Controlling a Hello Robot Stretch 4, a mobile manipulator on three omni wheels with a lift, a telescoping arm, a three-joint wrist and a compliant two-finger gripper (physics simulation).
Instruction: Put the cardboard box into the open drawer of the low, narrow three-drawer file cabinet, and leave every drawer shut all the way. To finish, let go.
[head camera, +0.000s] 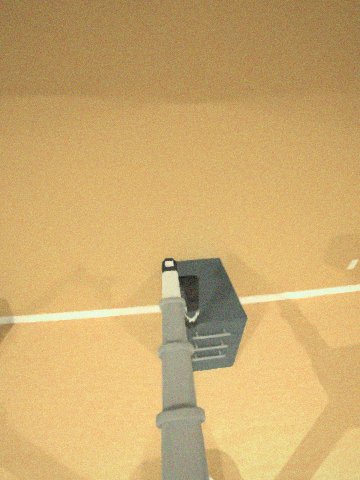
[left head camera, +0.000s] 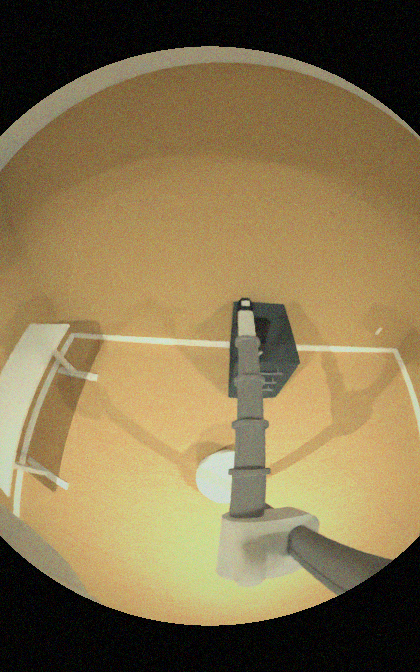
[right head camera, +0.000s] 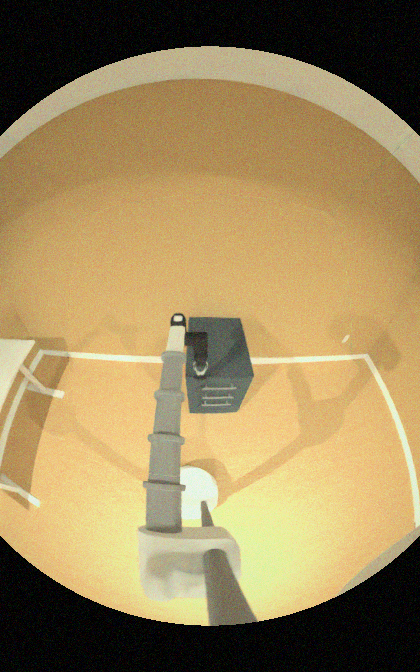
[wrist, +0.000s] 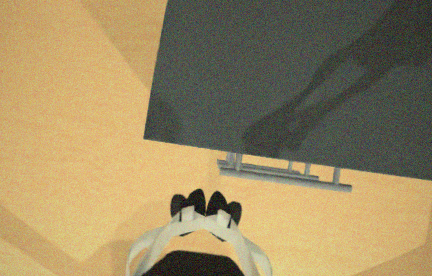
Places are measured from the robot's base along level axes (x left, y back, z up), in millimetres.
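Pixels of known places: gripper, fingertip midpoint: (head camera: 191, 326) (wrist: 206, 204).
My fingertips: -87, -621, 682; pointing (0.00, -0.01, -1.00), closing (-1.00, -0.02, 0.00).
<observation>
Behind a point stands the place of what it marks, as x, y, z.
The low dark grey three-drawer cabinet (head camera: 220, 295) {-310, -853, 617} (left head camera: 286, 340) (right head camera: 227, 350) (wrist: 225, 75) {-87, -769, 617} stands below the arm. Its three bar handles are stacked on the front face, and no drawer is seen sticking out. The top handle (head camera: 212, 336) {-210, -639, 539} (right head camera: 219, 388) (wrist: 285, 181) {-203, -642, 541} shows just beyond the top's front edge in the wrist view. My gripper (right head camera: 200, 372) (wrist: 206, 204) {-87, -621, 682} is shut, its black fingertips together with nothing between them. In the wrist view it is in front of the cabinet edge, left of the handles, apart from them. The cardboard box does not show in any view; the drawer interiors are hidden.
A white table (left head camera: 30, 370) (right head camera: 12, 357) stands at the left. The round white base (left head camera: 215, 477) (right head camera: 200, 492) lies under the telescoping arm (head camera: 177, 380) {0, -247, 1106} (left head camera: 250, 445) (right head camera: 166, 455). A white floor line (head camera: 90, 314) {805, -1264, 21} (left head camera: 160, 341) (right head camera: 110, 358) runs across behind the cabinet's front.
</observation>
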